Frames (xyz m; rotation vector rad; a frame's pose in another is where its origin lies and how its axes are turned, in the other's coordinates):
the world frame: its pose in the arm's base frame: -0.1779 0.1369 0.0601 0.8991 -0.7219 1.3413
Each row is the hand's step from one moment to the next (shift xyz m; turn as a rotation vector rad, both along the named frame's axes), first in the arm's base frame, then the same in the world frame.
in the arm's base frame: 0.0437 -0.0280 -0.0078 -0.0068 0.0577 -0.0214
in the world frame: -0.0157 -0.0444 0.0232 0.0094 0.0042 -0.0611
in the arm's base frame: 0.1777 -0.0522 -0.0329 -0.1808 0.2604 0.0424
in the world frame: -0.0342 -0.1806 0.0400 0.1451 0.1854 -0.2164
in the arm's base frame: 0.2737 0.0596 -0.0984 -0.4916 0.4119 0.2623
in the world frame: -0.0245 -0.2839 -0.0834 0.3746 0.5222 -0.2590
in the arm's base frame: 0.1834 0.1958 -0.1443 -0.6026 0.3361 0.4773
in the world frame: -0.0067 -0.1998 -0.2298 0.5098 0.6596 -0.0943
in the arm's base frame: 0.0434 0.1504 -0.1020 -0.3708 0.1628 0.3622
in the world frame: -0.0085 -0.0557 -0.1781 0.3509 0.4145 0.0139
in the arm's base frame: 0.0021 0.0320 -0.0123 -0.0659 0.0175 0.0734
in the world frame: 0.0055 -0.0036 -0.0337 0.0645 0.0748 0.0168
